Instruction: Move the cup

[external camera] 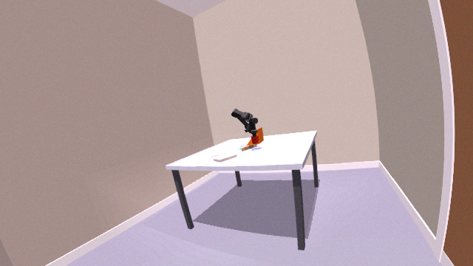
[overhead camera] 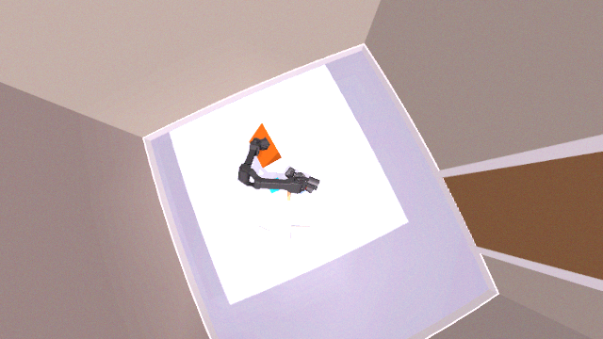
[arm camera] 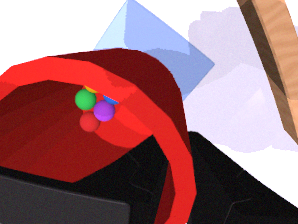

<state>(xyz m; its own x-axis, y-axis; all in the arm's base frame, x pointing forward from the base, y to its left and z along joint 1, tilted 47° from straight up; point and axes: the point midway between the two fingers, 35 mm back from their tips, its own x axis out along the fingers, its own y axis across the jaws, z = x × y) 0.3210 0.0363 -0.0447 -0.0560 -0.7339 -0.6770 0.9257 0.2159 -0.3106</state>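
Right now my gripper tip is 3 cm past the wooden bar, 8 cm to the left of it and 9 cm above it. Also, from my gripper tip: pale blue pad: 3 cm ahead, 1 cm to the left, 11 cm below; red cup: 3 cm ahead, 1 cm to the left; flat white block: 31 cm ahead, 21 cm to the right, 8 cm below.
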